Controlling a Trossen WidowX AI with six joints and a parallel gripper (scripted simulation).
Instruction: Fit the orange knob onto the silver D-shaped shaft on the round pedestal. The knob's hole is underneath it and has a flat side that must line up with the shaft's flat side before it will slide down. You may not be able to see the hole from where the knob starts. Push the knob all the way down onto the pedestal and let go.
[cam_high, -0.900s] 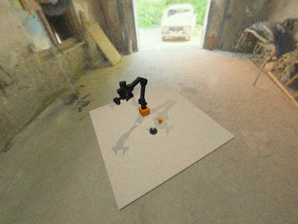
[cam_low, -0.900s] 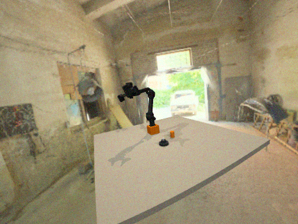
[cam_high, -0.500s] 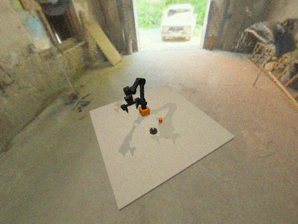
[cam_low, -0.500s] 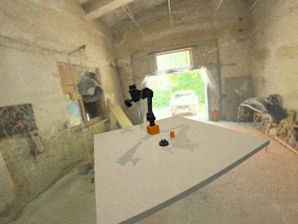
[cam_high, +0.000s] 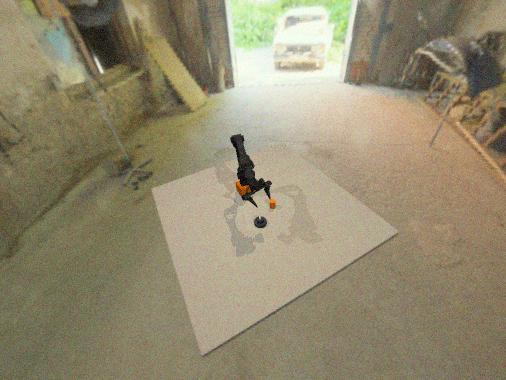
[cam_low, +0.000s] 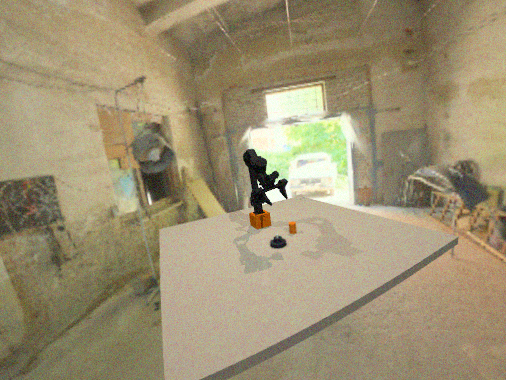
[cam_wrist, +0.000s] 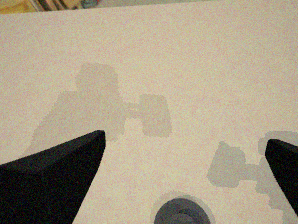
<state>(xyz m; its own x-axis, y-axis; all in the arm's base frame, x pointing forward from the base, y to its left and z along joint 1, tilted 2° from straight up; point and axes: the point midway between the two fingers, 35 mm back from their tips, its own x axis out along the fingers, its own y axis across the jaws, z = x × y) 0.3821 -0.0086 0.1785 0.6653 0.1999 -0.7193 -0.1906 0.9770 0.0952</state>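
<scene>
My gripper tip is now 160 mm past the orange knob, 130 mm to the right of it and 200 mm above it. Also, from my gripper tip: round black pedestal 60 mm behind, 10 mm to the right, 220 mm below.
</scene>
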